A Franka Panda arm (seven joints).
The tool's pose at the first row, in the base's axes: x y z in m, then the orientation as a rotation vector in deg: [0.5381 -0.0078 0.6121 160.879 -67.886 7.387]
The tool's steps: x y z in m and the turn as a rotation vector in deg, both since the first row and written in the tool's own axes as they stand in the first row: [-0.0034 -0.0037 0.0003 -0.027 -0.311 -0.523]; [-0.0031 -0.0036 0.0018 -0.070 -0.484 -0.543]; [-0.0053 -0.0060 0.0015 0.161 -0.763 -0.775]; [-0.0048 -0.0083 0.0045 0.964 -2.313 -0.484]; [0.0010 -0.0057 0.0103 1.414 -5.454 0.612]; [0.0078 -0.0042 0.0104 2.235 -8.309 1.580]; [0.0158 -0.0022 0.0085 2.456 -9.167 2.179]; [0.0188 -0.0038 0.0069 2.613 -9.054 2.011]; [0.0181 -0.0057 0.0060 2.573 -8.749 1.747]
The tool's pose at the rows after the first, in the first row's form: [0.5384 -0.0029 0.6112 161.268 -67.201 6.901]; [0.5386 -0.0033 0.6098 161.310 -67.197 6.632]; [0.5388 0.0000 0.6097 161.746 -66.985 6.371]; [0.5409 0.0008 0.6067 162.877 -67.929 4.720]; [0.5433 -0.0058 0.6017 163.792 -70.246 0.615]; [0.5470 -0.0116 0.6024 -164.667 72.315 2.936]; [0.5510 -0.0185 0.6053 -163.749 72.949 3.986]; [0.5542 -0.0193 0.6072 -163.783 72.657 3.738]; [0.5550 -0.0174 0.6079 -164.113 72.343 3.345]
